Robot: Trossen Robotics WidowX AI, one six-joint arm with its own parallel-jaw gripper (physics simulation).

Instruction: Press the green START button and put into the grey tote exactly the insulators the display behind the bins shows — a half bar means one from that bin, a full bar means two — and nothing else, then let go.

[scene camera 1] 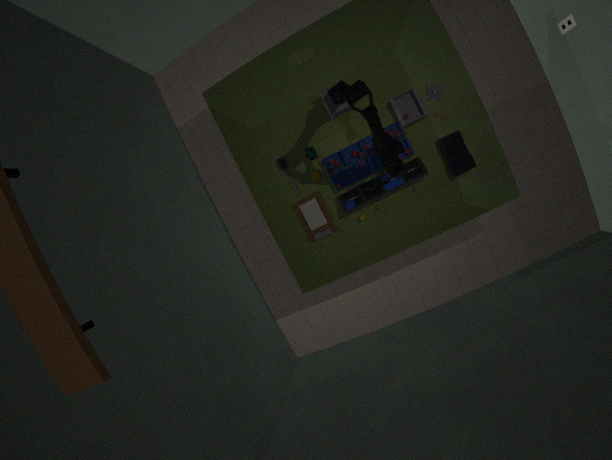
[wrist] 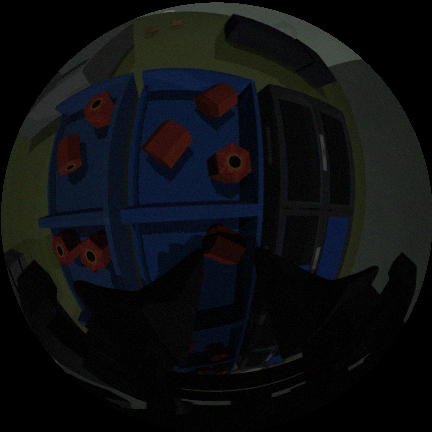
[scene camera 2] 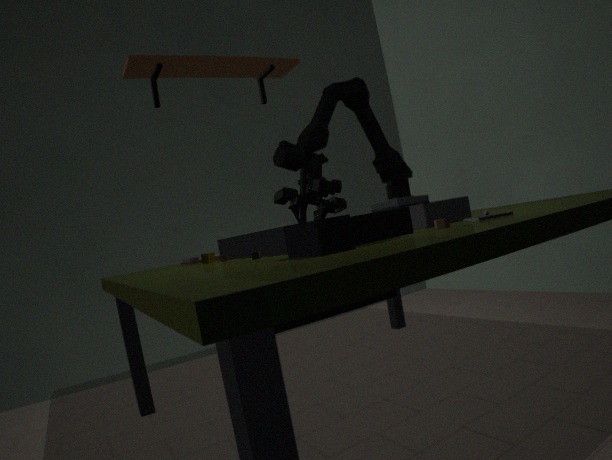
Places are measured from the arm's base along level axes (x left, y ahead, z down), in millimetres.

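Pixels of known places: gripper, fingertip midpoint: (wrist: 229, 253); arm's base at its link origin: (scene camera 1: 339, 96) (scene camera 2: 400, 199).
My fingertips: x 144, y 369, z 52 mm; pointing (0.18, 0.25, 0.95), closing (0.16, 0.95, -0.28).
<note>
Ahead of a thing's pixels: the offset from my fingertips to its top centre. "pt": to the spot under its first point. Level surfaces: height alone.
The scene is dim. Blue bins (scene camera 1: 354, 165) (wrist: 189, 177) hold several red insulators, such as one with a yellow-ringed hole {pt dx +58, dy -8, dz +1 mm} (wrist: 233, 162). My gripper (scene camera 1: 394, 161) (scene camera 2: 309, 211) (wrist: 229, 253) hangs low over a bin by the display, open with nothing between the fingers. A red insulator {dx +1, dy +0, dz +2 mm} (wrist: 224, 245) lies in the bin just at the fingertips. The dark display (scene camera 1: 377, 187) (wrist: 306, 160) shows a blue bar {dx -5, dy +118, dz -32 mm} (wrist: 332, 245). The grey tote {dx +176, dy -231, dz -23 mm} (scene camera 1: 419, 103) stands beyond the bins; a small red thing {dx +150, dy -190, dz +1 mm} (scene camera 1: 405, 118) shows in it. The green START button {dx -361, dy -159, dz -10 mm} (scene camera 1: 311, 152) is left of the bins.
A black box {dx +341, dy +55, dz -25 mm} (scene camera 1: 456, 154) lies right of the bins. A wood-framed white board {dx -445, dy +168, dz +13 mm} (scene camera 1: 313, 214) and a small yellow block {dx -201, dy +238, dz +5 mm} (scene camera 1: 362, 217) lie near the display. A grey plate {dx +328, dy -271, dz +15 mm} (scene camera 1: 434, 92) is beside the tote. A wall shelf (scene camera 2: 208, 67) hangs behind the green table {dz +31 mm} (scene camera 2: 304, 274).
</note>
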